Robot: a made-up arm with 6 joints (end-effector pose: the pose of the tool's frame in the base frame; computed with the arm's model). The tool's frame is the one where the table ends.
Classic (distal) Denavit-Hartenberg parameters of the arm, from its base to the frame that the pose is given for. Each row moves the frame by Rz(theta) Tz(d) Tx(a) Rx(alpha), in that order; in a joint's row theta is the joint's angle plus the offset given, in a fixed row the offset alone. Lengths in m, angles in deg.
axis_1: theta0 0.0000; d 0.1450; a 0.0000; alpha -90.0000
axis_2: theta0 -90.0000; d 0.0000; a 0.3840; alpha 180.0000
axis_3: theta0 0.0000; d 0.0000; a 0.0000; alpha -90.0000
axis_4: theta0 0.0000; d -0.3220; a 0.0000; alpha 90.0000
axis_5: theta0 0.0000; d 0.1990; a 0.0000; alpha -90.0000
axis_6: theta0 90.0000; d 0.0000; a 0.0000; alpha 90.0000
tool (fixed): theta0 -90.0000; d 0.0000; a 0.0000; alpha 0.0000
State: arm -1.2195 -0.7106 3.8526 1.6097 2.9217 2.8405
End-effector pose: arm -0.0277 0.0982 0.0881 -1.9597 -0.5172 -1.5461
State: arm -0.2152 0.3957 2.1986 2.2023 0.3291 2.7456
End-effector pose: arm -0.0554 0.1324 0.7757 0.6524 -1.2325 0.9939
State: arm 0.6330 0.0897 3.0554 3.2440 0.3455 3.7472
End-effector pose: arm -0.3421 -0.0055 0.6038 0.5543 -2.3001 -0.6322
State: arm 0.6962 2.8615 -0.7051 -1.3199 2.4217 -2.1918
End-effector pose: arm -0.0510 -0.1070 0.0844 0.5213 0.4404 -0.2226
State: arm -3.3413 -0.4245 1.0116 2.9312 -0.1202 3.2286
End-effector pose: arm 0.1144 -0.2217 0.8196 2.1543 -0.0548 2.1823
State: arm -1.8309 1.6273 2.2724 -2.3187 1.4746 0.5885
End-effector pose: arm -0.0565 -0.7387 0.2004 -0.8135 2.1594 1.8299
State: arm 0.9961 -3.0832 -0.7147 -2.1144 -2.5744 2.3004
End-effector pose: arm -0.1592 -0.0565 0.1084 0.9934 1.8430 -0.0779
